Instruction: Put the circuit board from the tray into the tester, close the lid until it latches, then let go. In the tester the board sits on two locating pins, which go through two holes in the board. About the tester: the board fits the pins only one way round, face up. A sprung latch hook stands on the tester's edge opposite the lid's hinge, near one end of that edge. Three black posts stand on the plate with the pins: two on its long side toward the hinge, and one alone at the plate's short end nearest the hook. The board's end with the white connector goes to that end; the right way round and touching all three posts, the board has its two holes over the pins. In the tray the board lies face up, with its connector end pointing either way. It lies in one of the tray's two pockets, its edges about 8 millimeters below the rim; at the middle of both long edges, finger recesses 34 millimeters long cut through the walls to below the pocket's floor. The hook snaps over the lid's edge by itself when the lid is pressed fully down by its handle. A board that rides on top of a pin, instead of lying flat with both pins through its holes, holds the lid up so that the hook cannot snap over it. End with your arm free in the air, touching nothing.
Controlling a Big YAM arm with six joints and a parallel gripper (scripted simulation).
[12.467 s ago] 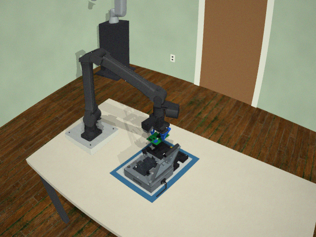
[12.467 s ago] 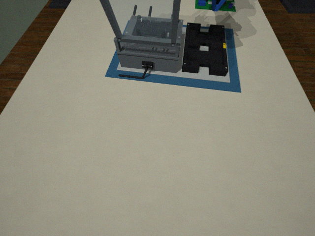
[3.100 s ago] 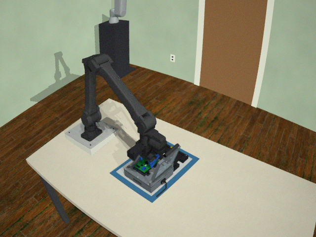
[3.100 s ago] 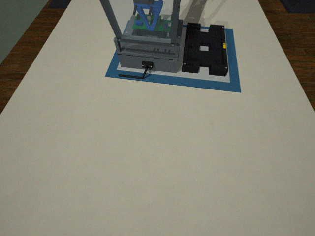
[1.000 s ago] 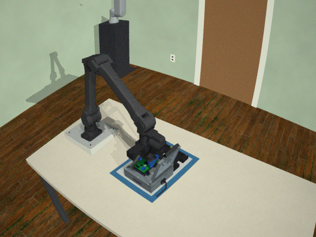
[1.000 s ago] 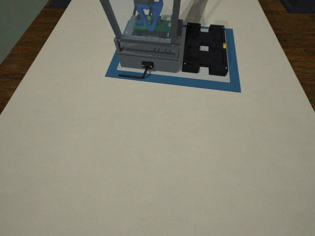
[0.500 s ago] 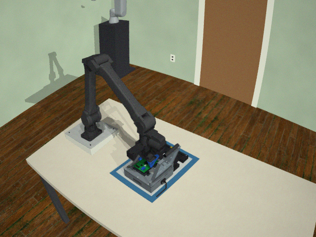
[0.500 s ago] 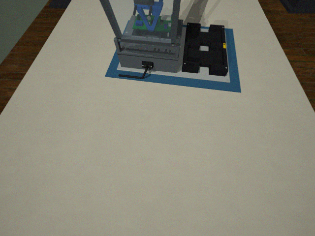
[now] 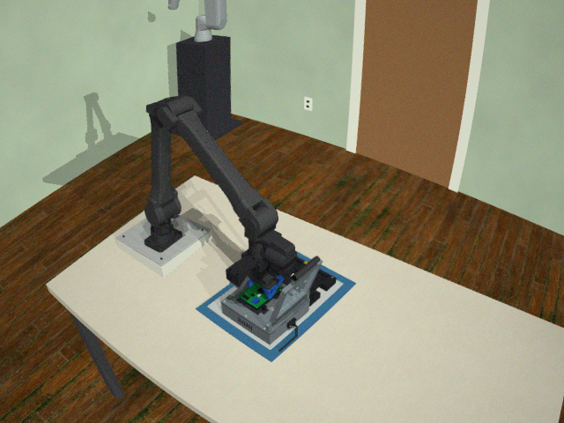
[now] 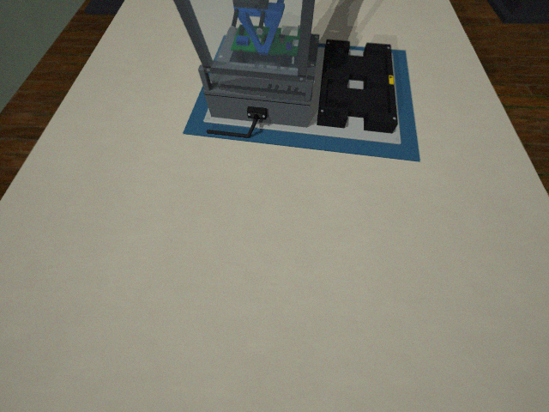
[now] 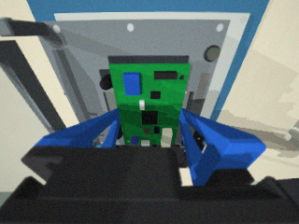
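Now: the green circuit board right at my hand. Also, from my hand: tester lid (12 cm ahead, 9 cm above, 2 cm to the right).
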